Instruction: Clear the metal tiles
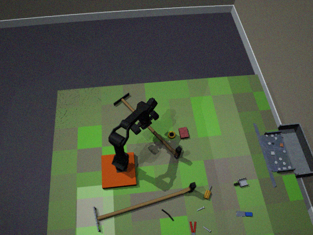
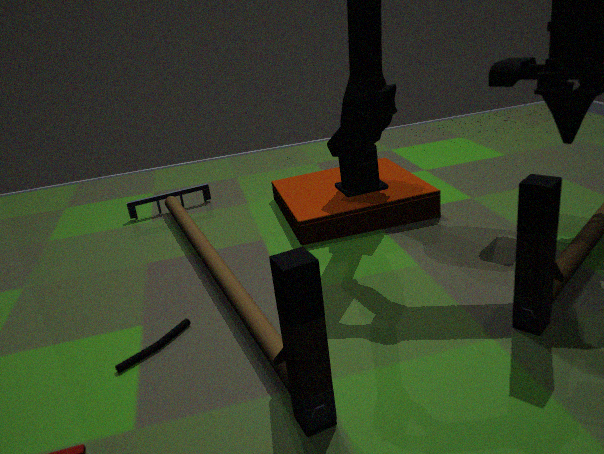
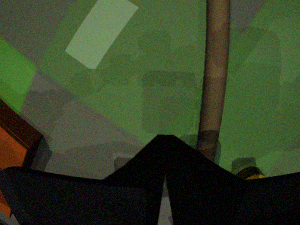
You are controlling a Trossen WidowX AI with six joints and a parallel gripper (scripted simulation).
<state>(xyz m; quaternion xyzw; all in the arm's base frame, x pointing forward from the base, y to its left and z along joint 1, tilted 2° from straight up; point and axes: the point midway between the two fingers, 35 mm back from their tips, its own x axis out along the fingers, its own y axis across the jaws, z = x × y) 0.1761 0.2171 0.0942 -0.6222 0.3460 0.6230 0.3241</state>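
My gripper tip is now 50 mm to the right of the long scraper, 40 mm above it and 30 mm short of it. From my gripper tip the other things lie so: yellow ring (170 mm ahead, 100 mm below, 30 mm to the right); then black strip (530 mm to the right, 100 mm below, 70 mm ahead); then red block (260 mm ahead, 90 mm below, 20 mm to the right).
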